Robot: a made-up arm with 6 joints.
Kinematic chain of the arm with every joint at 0, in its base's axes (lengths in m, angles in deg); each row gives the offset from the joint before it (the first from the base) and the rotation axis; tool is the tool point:
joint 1: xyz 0 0 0.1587 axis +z
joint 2: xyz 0 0.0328 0 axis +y
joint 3: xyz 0 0 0.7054 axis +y
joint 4: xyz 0 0 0.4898 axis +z
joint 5: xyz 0 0 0 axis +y
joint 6: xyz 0 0 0.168 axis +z
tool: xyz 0 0 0
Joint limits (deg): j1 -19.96..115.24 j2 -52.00..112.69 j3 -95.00..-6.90 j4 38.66..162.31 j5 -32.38..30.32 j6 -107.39..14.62
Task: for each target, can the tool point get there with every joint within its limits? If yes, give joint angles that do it. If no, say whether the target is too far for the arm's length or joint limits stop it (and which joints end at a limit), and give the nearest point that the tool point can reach.
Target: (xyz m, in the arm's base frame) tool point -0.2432 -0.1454 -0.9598
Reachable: no: joint limits stop it (at a limit: joint 2, joint 3, joint 4, joint 5) | nearest point -0.7175 -0.4289 0.0166 | short by 1.122 m
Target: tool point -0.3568 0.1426 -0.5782
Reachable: no: joint limits stop it (at a limit: joint 2, joint 3, joint 4, joint 5) | nearest point -0.7762 0.3102 0.0166 | short by 0.747 m
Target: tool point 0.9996 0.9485 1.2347
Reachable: no: too far | nearest point 0.7784 0.7387 0.9966 | short by 0.387 m
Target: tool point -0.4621 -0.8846 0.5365
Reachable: yes | joints 63.79 -32.35 -77.24 105.60 -3.17 -21.20
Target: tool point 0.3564 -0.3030 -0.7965
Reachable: no: joint limits stop it (at a limit: joint 1, joint 2, joint 3, joint 4, joint 5) | nearest point 1.1630 -0.4166 -0.3678 | short by 0.920 m
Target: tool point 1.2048 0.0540 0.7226
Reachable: yes | joints 2.47 76.16 -25.10 123.22 -12.65 2.36
